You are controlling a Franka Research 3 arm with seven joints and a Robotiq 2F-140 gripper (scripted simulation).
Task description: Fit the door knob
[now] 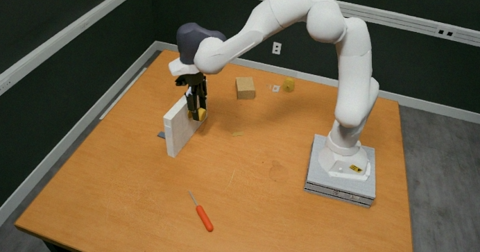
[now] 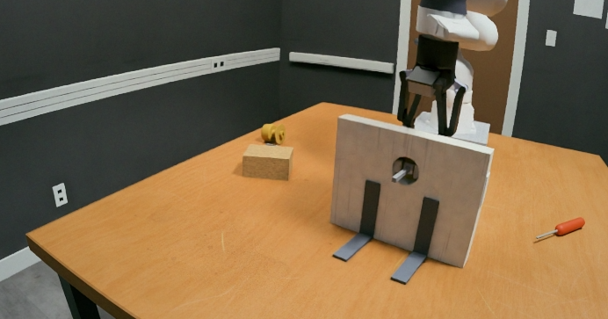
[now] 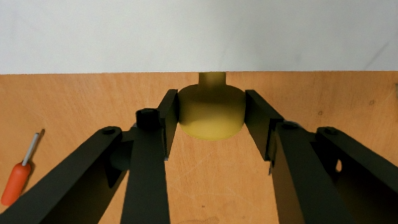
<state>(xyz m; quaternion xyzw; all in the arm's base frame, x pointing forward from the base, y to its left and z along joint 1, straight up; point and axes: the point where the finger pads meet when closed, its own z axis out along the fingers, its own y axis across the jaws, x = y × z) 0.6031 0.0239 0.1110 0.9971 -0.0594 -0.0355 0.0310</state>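
The white wood panel is 60 mm ahead of my hand, 50 mm below it and 10 mm to the right of it. From my hand the other things lie so: cork block 420 mm to the right, 150 mm below, 90 mm behind; then orange-handled screwdriver 350 mm to the left, 170 mm below, 140 mm behind.
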